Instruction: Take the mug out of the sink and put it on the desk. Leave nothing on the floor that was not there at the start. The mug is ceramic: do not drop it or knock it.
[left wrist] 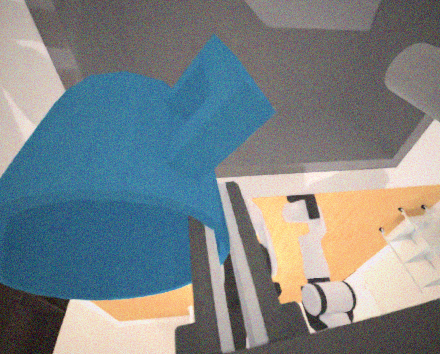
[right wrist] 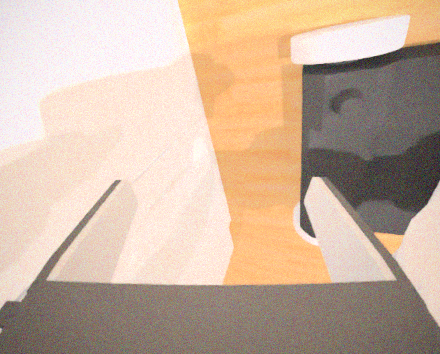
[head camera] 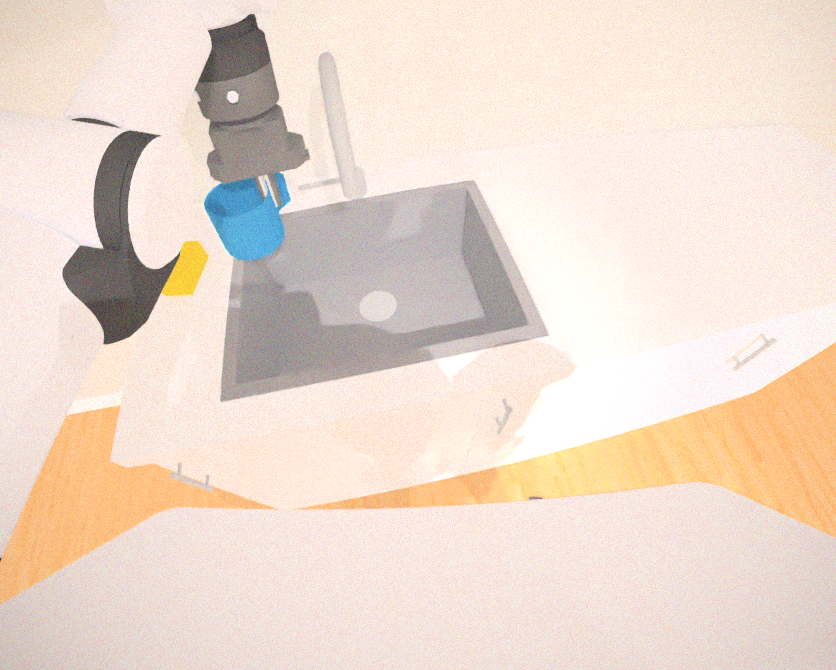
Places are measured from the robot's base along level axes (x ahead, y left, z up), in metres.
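Pixels of known places: left gripper, fingertip midpoint: (left wrist: pixel 214 197) (head camera: pixel 273 204); right gripper, fingertip midpoint: (right wrist: pixel 220 190).
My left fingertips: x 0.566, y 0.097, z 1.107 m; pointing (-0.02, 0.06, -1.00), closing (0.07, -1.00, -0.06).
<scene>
For each thing: its top centre in the pictures, then the offset to it from my left fingertips. Level surfaces: height alone.
- blue mug, top centre: (left wrist: pixel 127 257) (head camera: pixel 243 186) 0.010 m ahead, 0.032 m left, 0.031 m up
- white counter, surface height: 0.196 m down
- yellow object, top centre: (head camera: pixel 175 260) 0.118 m ahead, 0.253 m left, 0.151 m down
- wooden floor, surface height: 1.106 m down
A blue mug (head camera: pixel 249 226) (left wrist: pixel 115 135) is held by its rim wall in my left gripper (head camera: pixel 269 191) (left wrist: pixel 214 197), above the left rim of the grey sink (head camera: pixel 510 265) (left wrist: pixel 330 65) in the head view. Its open mouth faces up in the head view, slightly tilted. Its handle sticks out on the gripper side. My right gripper (right wrist: pixel 220 190) is open, with no object between its fingers. Which surface is the desk, I cannot tell.
A grey tap (head camera: pixel 338 125) stands behind the sink, close beside the left gripper. The white counter (head camera: pixel 628 230) surrounds the sink. A yellow object (head camera: pixel 187 268) shows left of it, beside my dark arm part. The right wrist view shows wooden floor (right wrist: pixel 260 175) and the dark base (right wrist: pixel 380 120).
</scene>
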